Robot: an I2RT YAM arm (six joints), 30 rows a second.
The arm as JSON. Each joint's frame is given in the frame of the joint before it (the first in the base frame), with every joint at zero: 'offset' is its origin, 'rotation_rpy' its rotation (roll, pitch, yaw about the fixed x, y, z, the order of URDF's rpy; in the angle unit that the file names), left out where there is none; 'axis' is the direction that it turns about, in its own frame. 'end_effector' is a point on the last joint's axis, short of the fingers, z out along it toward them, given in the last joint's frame.
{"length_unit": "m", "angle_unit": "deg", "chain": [
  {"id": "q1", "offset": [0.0, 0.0, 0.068], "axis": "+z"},
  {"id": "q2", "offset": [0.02, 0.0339, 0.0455], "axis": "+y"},
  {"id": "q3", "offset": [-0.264, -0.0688, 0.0], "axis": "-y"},
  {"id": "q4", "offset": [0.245, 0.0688, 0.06], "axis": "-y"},
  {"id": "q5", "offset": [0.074, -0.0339, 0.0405], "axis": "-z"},
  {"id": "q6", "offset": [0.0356, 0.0, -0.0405], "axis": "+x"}
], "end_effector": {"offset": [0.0, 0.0, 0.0], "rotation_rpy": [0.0, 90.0, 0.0]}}
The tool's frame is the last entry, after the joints.
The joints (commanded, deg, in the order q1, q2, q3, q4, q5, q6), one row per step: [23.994, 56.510, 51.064, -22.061, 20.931, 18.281]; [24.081, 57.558, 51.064, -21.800, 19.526, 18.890]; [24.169, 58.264, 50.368, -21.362, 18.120, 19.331]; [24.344, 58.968, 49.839, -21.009, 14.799, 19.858]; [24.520, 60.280, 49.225, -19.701, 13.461, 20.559]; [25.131, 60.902, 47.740, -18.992, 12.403, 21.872]
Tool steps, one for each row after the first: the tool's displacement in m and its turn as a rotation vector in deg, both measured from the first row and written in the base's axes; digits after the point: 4 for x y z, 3 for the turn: [0.0034, 0.0028, -0.0034, 0.827, 1.000, 1.061]; [0.0056, 0.0050, -0.0095, 1.444, 2.178, 2.178]; [0.0072, 0.0087, -0.0150, 3.020, 3.706, 4.998]; [0.0114, 0.0123, -0.0215, 3.994, 4.619, 5.990]; [0.0116, 0.0158, -0.0317, 5.077, 6.286, 6.819]
